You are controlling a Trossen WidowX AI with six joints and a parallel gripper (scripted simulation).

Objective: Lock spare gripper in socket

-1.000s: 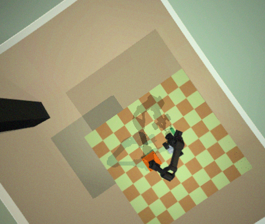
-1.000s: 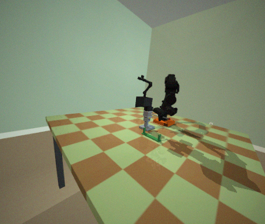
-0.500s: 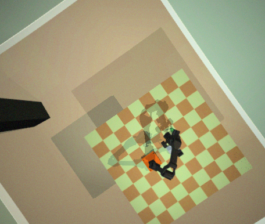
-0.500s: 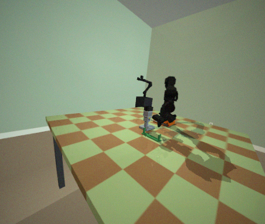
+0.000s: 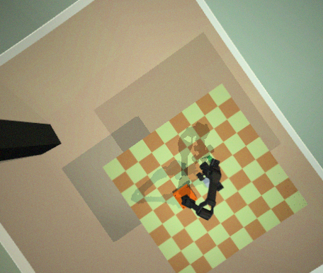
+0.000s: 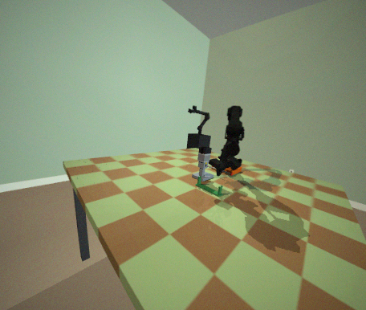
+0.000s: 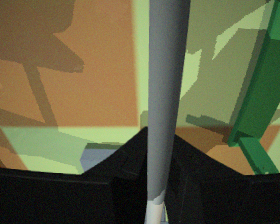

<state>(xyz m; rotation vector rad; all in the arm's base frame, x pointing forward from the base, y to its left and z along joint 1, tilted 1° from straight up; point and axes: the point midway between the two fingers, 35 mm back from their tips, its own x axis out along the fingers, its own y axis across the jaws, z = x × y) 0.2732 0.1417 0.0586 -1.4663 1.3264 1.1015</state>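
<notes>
The mount is 100 mm to the right of my gripper tip. From my gripper tip the other things lie so: green rest 90 mm ahead, 20 mm to the left, 20 mm below; then spare gripper 10 mm ahead, 100 mm to the right, 80 mm above.
</notes>
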